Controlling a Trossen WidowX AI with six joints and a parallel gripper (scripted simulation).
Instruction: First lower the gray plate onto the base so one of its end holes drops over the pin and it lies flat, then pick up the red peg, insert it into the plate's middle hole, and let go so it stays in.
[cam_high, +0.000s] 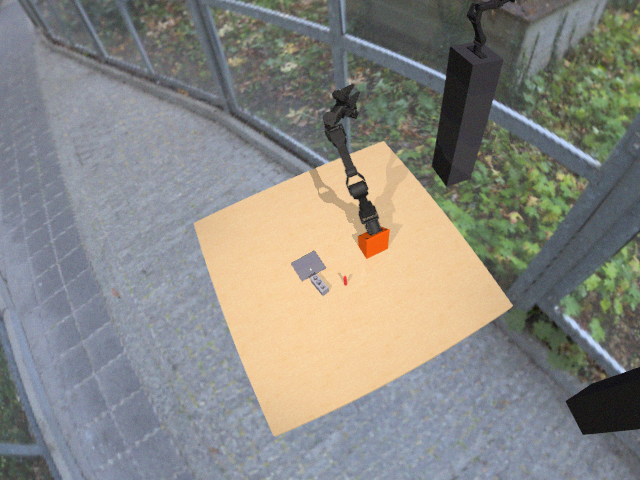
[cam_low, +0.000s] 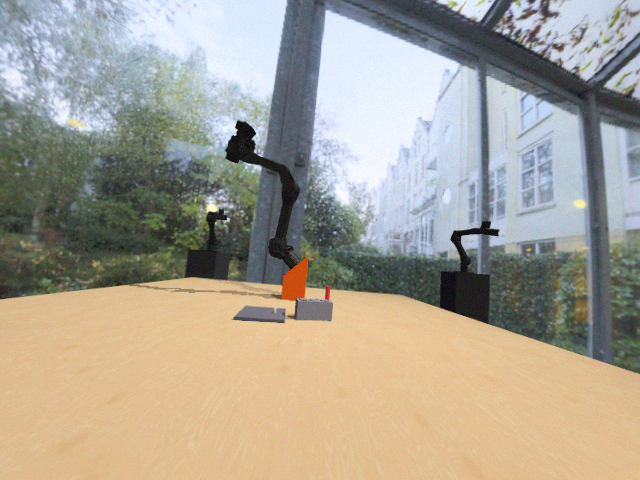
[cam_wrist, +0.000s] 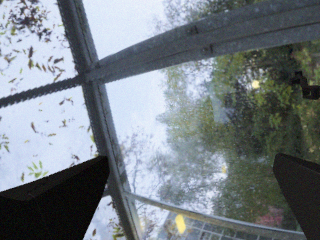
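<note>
Right now my gripper tip is 41 cm short of the gray plate, 47 cm to the right of it and 69 cm above it. Round my gripper tip: dark flat base 43 cm ahead, 35 cm to the left, 72 cm below; red peg 29 cm ahead, 51 cm to the left, 69 cm below.
</note>
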